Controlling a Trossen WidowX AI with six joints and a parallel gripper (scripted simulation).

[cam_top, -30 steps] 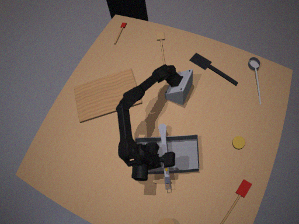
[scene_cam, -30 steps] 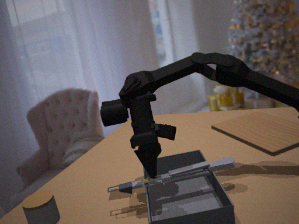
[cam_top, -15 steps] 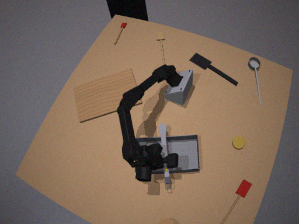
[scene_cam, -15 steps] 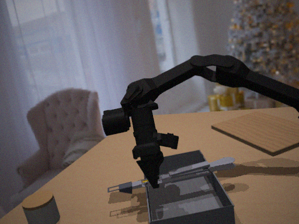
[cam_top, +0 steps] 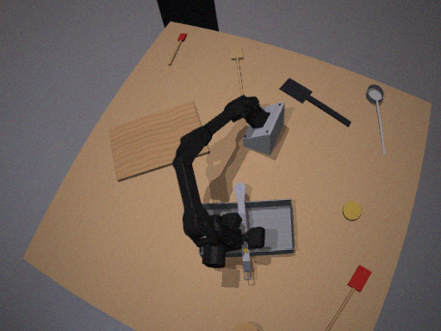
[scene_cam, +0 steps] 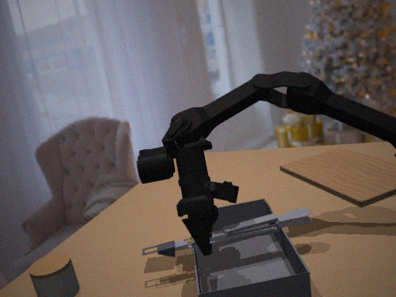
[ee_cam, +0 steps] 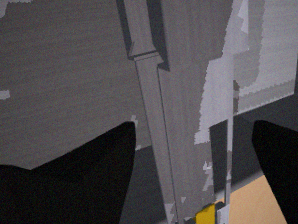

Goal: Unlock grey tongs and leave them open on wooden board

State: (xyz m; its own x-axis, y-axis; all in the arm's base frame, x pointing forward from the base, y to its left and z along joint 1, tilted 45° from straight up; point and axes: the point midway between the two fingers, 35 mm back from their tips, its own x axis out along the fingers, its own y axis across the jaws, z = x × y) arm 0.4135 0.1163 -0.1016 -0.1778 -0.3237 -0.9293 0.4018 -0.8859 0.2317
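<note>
The yellow lock piece is 3 cm ahead of my gripper tip and 3 cm above it. From my gripper tip the other things lie so: wooden board 20 cm behind, 51 cm to the right, 3 cm below; grey roasting tin 5 cm behind, 4 cm to the right, 1 cm below; red-headed spatula 1 cm ahead, 38 cm to the left, 3 cm below.
</note>
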